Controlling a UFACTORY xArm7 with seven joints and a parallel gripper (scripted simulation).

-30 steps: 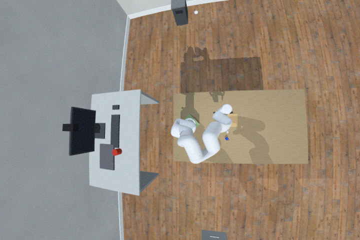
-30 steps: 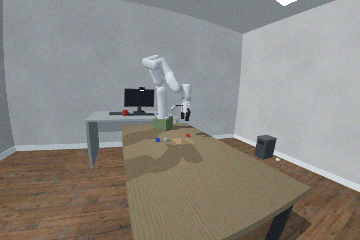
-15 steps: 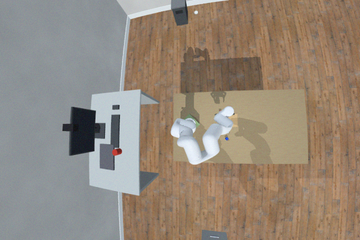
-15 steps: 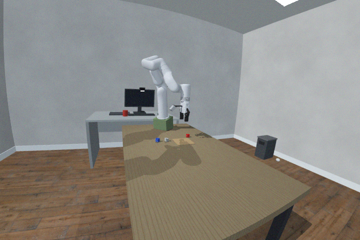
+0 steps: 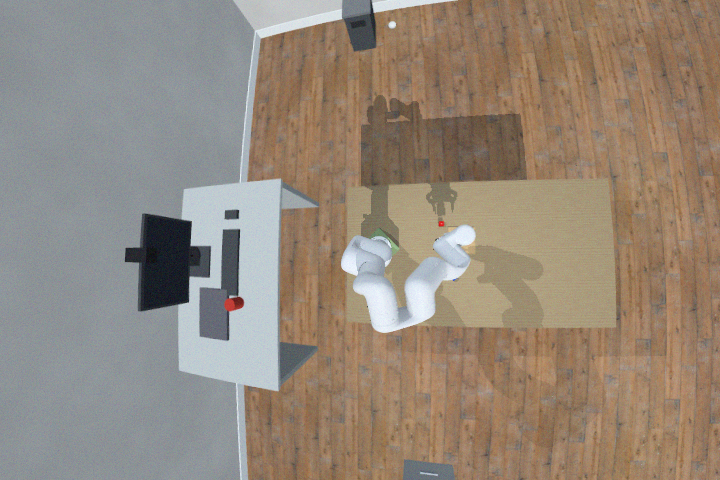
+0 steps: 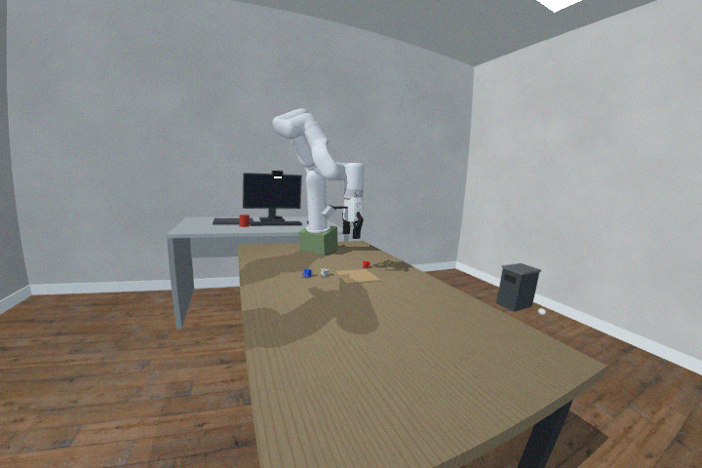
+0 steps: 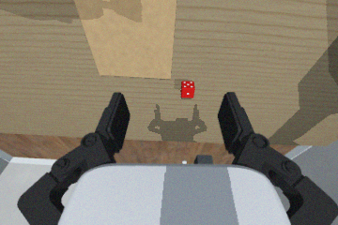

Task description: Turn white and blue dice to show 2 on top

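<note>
My hand is 15 cm above the white die, 11 cm to the left of it and 4 cm short of it. The rest, counted from my hand: red die (15 cm below, 9 cm to the left, 4 cm behind); tan mat (16 cm below, 7 cm ahead, 1 cm to the left); blue die (18 cm to the right, 15 cm below, 4 cm ahead).
</note>
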